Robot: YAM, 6 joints.
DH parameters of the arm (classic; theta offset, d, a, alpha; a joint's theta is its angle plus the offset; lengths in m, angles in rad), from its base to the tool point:
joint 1: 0 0.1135 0.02 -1.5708
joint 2: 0 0 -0.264 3.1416
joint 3: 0.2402 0 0.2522 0
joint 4: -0.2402 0 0.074 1.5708
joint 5: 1.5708 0 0 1.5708
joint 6: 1.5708 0.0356 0 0
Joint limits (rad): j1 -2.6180..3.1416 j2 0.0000..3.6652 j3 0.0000..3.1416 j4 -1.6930..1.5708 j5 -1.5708..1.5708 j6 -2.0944..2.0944
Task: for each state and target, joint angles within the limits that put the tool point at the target. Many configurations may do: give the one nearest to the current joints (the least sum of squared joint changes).
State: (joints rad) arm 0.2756 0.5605 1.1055 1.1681 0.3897 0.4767
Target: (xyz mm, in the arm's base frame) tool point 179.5 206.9 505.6
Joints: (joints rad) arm 0.8922 1.3523 1.2974 1.0034 0.2809 0.4767
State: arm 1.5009 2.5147 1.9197 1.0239 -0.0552 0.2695
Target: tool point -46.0 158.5 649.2
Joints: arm 1.8245 1.6038 2.1206 1.4990 -0.1336 0.2695
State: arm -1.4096 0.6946 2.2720 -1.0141 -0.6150 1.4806
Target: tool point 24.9 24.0 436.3
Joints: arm -1.5895 0.5241 1.4723 -1.3967 -0.7570 1.4806
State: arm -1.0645 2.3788 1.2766 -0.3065 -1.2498 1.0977
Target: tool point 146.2 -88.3 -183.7
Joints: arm -0.7382 3.0949 1.0569 -0.2826 -1.1920 1.0977
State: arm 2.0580 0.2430 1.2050 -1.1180 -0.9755 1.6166
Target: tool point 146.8 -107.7 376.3
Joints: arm 2.6698 0.0000 1.4468 -1.3160 -0.9631 1.6166
